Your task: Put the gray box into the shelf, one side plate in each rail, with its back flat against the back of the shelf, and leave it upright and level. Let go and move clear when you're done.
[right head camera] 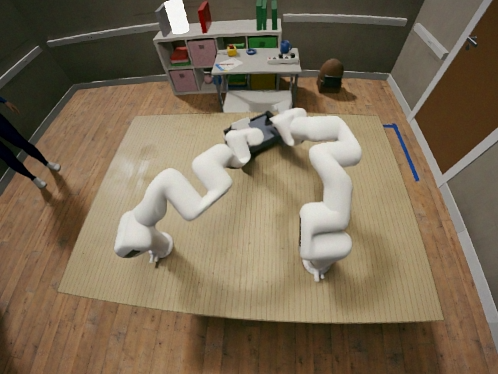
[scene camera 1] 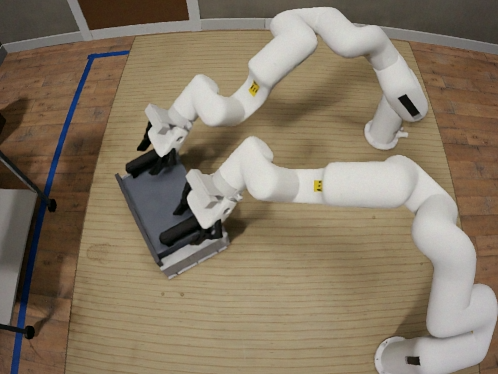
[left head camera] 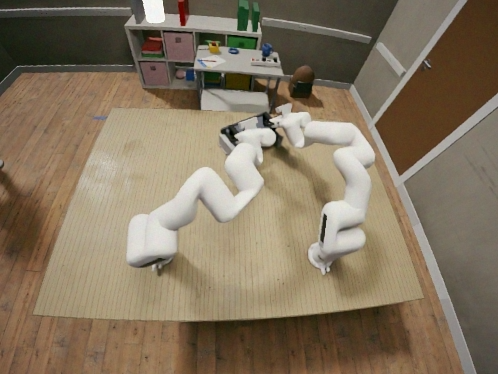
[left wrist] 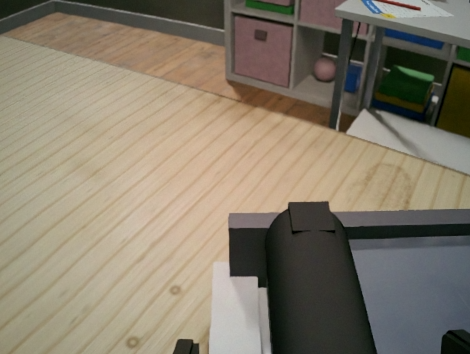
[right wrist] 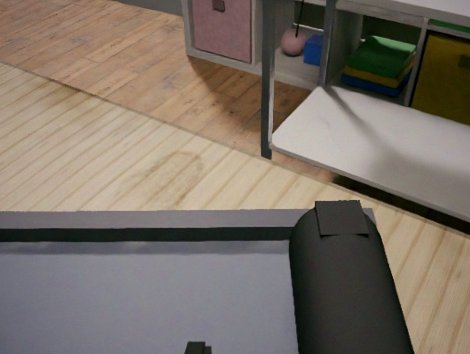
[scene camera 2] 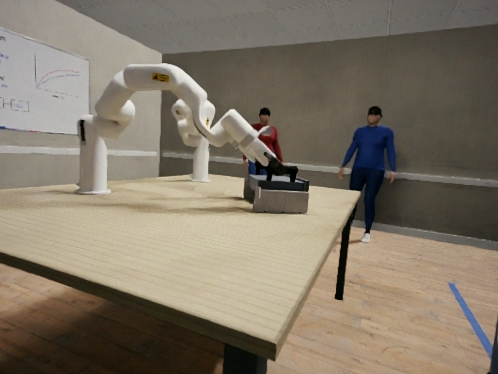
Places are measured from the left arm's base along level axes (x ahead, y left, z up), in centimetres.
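Where they show: left gripper, fingertip midpoint: [scene camera 1: 184, 229] [left head camera: 236, 135]; right gripper, fingertip midpoint: [right head camera: 272, 119] [scene camera 1: 146, 162] [left head camera: 269, 121] [scene camera 2: 281, 172]; left arm's base at its link origin: [right head camera: 161, 245] [scene camera 1: 394, 358] [scene camera 2: 199, 181]; right arm's base at its link origin: [scene camera 1: 381, 134] [left head camera: 320, 255] [scene camera 2: 93, 192].
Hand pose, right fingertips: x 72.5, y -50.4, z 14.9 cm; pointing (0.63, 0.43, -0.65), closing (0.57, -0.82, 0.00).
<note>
Each offset is from my right fingertips to the top centre of the thing. Level surfaces: height alone.
The gray box {dx -6.6, dy +9.6, dz +2.7 cm} [right head camera: 267, 133] [scene camera 1: 162, 202] [scene camera 2: 284, 184] [left wrist: 415, 290] [right wrist: 140, 295] has a blue-gray panel and two black handles. It sits in the light gray shelf [scene camera 1: 192, 258] [scene camera 2: 281, 201] [left wrist: 234, 315] and looks about level in scene camera 2. The rails and the contact at the back are hidden. My left gripper [scene camera 1: 198, 224] is open, its fingers wide apart on either side of the handle {dx -13.3, dy +19.3, dz +2.7 cm} [scene camera 1: 177, 231] [left wrist: 317, 285] at the box's lower end in scene camera 1. My right gripper [scene camera 1: 151, 158] is open around the other handle {dx +0.1, dy -0.1, dz +2.7 cm} [scene camera 1: 141, 163] [right wrist: 345, 285].
The shelf stands on the wooden table {dz -14.9 cm} [left head camera: 150, 175] [scene camera 1: 300, 310] [scene camera 2: 150, 240], near its far edge in the head views. A small white desk [left head camera: 235, 62] [scene camera 1: 15, 240] stands beyond that edge. My two forearms reach in side by side, close together at the box.
</note>
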